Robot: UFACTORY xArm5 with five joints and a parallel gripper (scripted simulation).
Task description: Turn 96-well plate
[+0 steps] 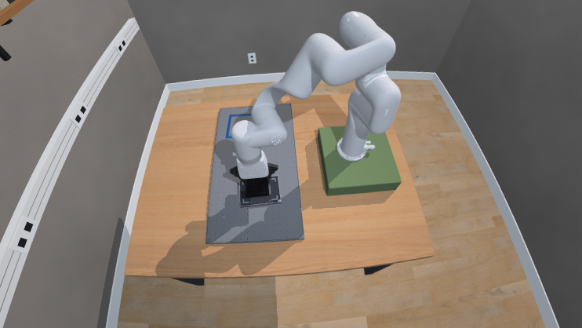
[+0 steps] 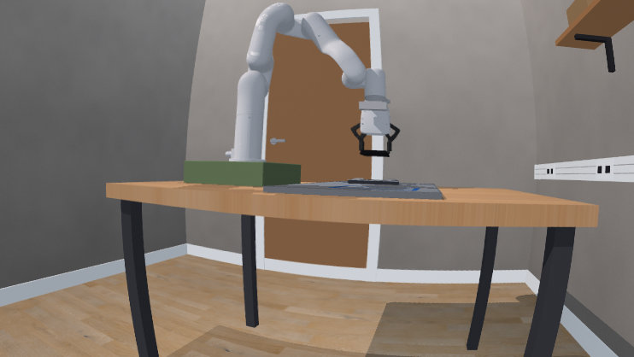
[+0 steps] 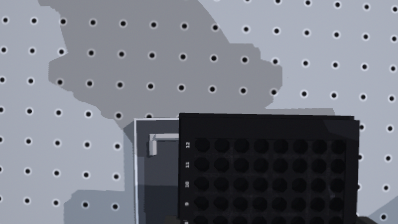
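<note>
Right now the black 96-well plate is 1 cm below my hand. Also, from my hand: plate nest N1 (10 cm below).
</note>
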